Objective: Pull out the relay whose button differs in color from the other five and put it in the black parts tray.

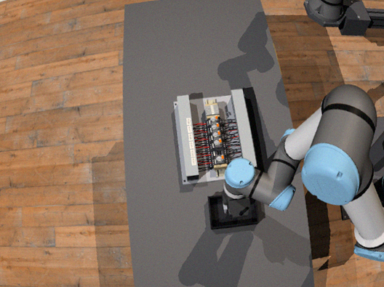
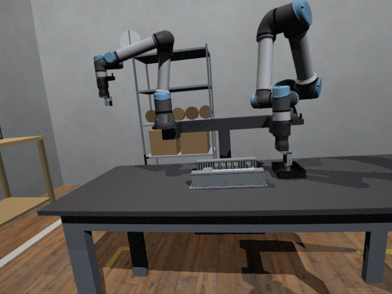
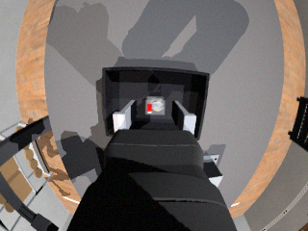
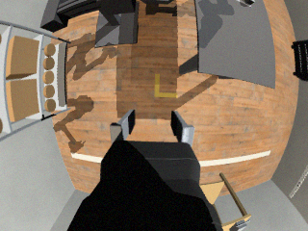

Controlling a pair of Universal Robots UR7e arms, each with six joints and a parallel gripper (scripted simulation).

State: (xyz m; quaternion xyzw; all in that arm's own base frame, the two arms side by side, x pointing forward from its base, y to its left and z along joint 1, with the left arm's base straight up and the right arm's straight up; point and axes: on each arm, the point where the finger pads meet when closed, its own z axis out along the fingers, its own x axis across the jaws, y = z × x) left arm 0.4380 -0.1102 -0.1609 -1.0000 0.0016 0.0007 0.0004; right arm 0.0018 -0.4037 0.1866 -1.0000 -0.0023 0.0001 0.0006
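Note:
Now: left hand 40 mm above the red-button relay. The rest, counted from my left hand: relay panel: 40 mm ahead, 280 mm to the right, 30 mm below; then black parts tray: 50 mm below; then orange-button relay: 40 mm ahead, 180 mm to the right, 20 mm below.

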